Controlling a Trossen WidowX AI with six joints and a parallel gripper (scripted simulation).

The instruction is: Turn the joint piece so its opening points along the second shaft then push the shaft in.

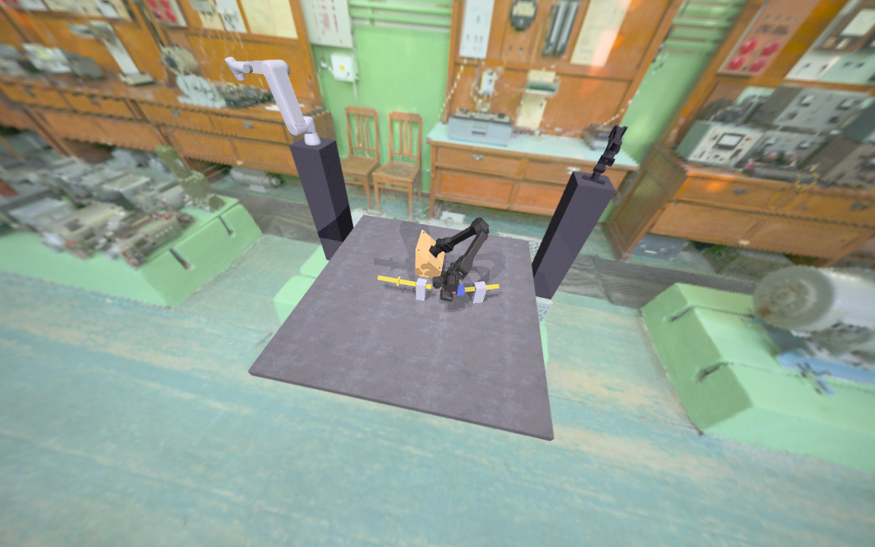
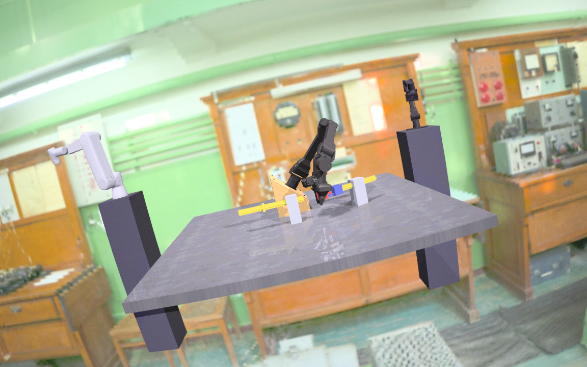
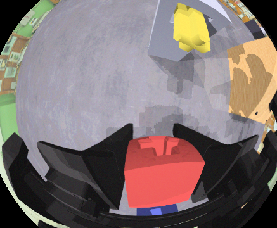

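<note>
Now: gripper tip 2 cm to the right of the red square joint piece and 4 cm below it.
</note>
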